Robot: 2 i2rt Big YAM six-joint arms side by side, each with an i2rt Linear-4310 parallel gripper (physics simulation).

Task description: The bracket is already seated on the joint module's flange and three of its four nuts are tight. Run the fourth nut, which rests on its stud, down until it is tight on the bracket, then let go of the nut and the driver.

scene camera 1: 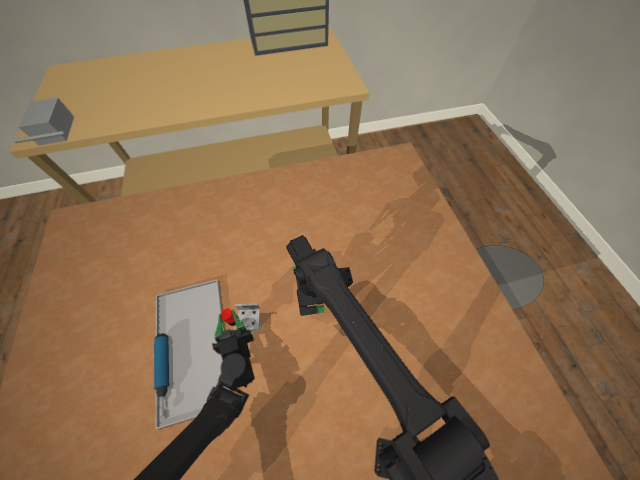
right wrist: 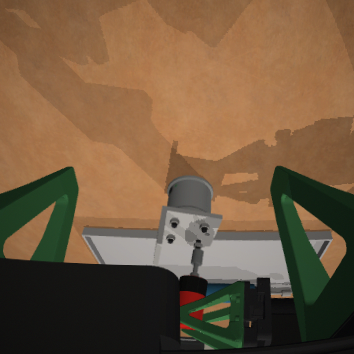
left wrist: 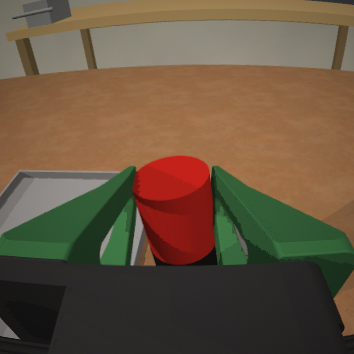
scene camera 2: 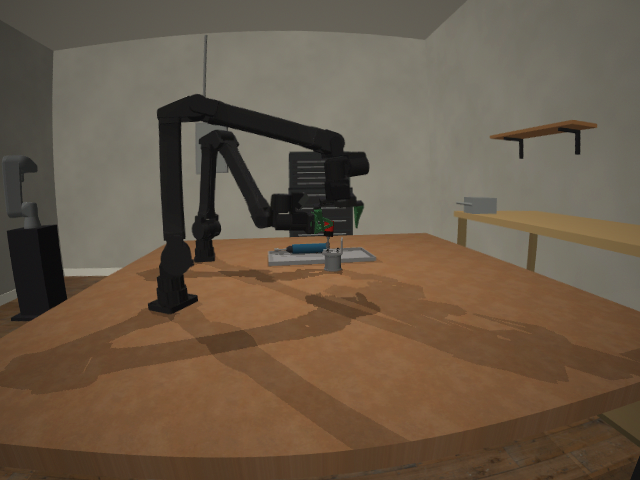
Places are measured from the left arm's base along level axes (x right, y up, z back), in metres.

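Pixels of known places: left gripper, between the fingertips: (scene camera 1: pixel 226 312) (left wrist: pixel 173 177) (scene camera 2: pixel 331 222); right gripper, between the fingertips: (scene camera 1: pixel 305 295) (right wrist: pixel 174 177) (scene camera 2: pixel 340 229); left arm's base, origin of its link: (scene camera 2: pixel 205 259); right arm's base, origin of its link: (scene camera 2: pixel 173 305).
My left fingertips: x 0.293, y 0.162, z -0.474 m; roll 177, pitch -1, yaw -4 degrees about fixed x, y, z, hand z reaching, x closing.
Ahead of a thing's pixels: the offset from my left fingertips to its top centre. "spot": to the spot under its first point.
The joint module {dz +0.010, dx +0.041, dy -0.087 m} (scene camera 2: pixel 332 262) (right wrist: pixel 190 196) stands upright with the bracket (scene camera 1: pixel 250 313) (right wrist: pixel 186 216) on its flange. Four nuts show in the right wrist view; the upper right nut {spot: dz +0.034, dx +0.054, dy -0.089 m} (right wrist: pixel 204 228) looks slightly larger, but I cannot tell which is loose. My left gripper (scene camera 1: pixel 227 317) (left wrist: pixel 173 177) is shut on the red-handled driver {dz +0.014, dx +0.003, dy +0.010 m} (scene camera 1: pixel 227 314) (scene camera 2: pixel 328 226) (left wrist: pixel 177 215) (right wrist: pixel 192 304), held upright. The driver's socket {spot: dz +0.020, dx +0.013, dy -0.074 m} (right wrist: pixel 197 257) points down close by the lower right nut {dz +0.020, dx +0.018, dy -0.086 m} (right wrist: pixel 198 243); whether they touch is unclear. My right gripper (scene camera 1: pixel 308 289) (right wrist: pixel 174 177) is open and empty, above the module.
A grey tray {dz +0.002, dx -0.166, dy -0.146 m} (scene camera 1: pixel 199 310) (scene camera 2: pixel 361 255) (left wrist: pixel 60 192) (right wrist: pixel 117 246) lies beside the module. A blue-handled driver {dz +0.053, dx -0.261, dy -0.117 m} (scene camera 1: pixel 161 361) (scene camera 2: pixel 308 248) (right wrist: pixel 216 288) lies on it, along the edge farther from the module. A wooden bench (scene camera 1: pixel 180 93) stands behind the table.
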